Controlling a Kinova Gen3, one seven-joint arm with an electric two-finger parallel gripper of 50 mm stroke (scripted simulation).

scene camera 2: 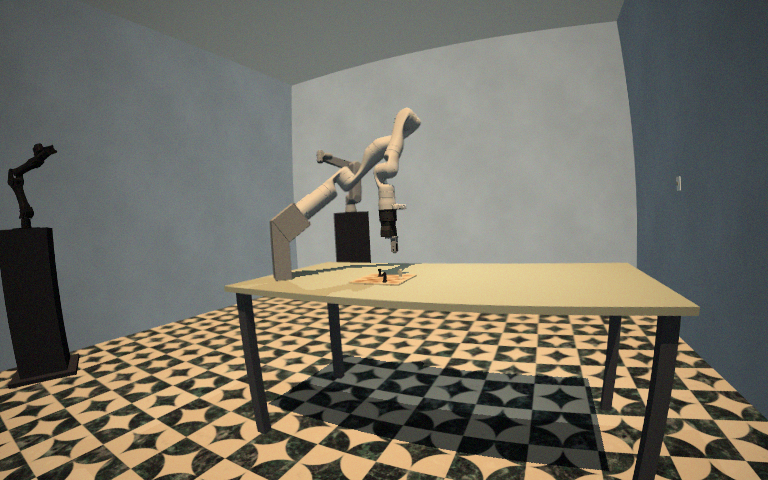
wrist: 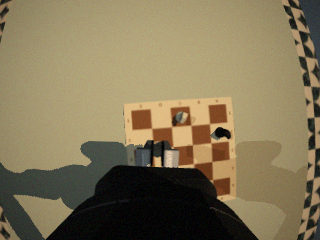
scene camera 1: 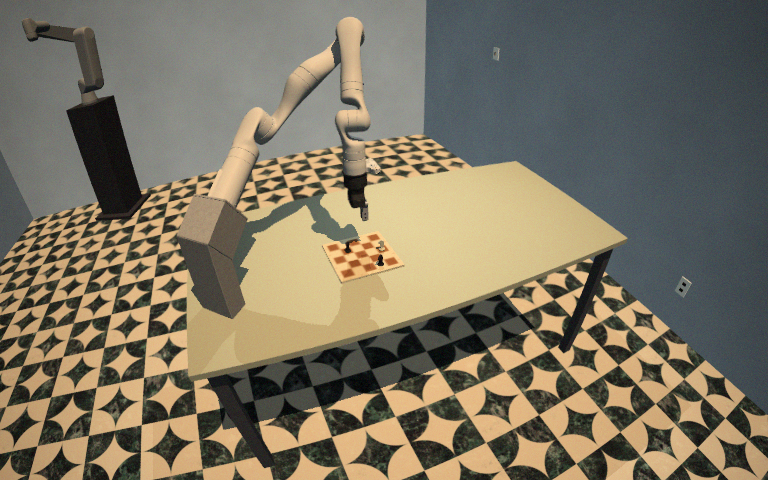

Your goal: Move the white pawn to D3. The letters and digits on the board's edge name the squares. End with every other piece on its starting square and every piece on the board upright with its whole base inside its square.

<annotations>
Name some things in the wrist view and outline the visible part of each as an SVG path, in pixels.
My gripper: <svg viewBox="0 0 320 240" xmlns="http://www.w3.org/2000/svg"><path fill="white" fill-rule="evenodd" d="M45 239L259 240L231 208L217 199L215 186L199 169L178 168L179 150L172 149L168 141L162 141L161 167L151 167L153 164L154 140L147 140L143 148L138 147L136 149L135 166L117 165L111 168L97 182L94 196L81 203Z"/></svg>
A chessboard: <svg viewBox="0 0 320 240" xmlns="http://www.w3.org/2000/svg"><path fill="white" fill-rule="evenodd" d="M153 156L153 166L151 167L161 167L161 157L155 158ZM231 97L124 104L128 166L135 166L136 149L138 147L143 148L147 140L154 140L154 142L166 140L170 142L172 149L179 150L178 168L197 168L203 172L216 187L217 199L220 201L236 199L236 151ZM215 130L218 127L227 129L232 137L229 140L226 137L218 138L215 135ZM178 112L188 113L184 123L176 120Z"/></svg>
</annotations>
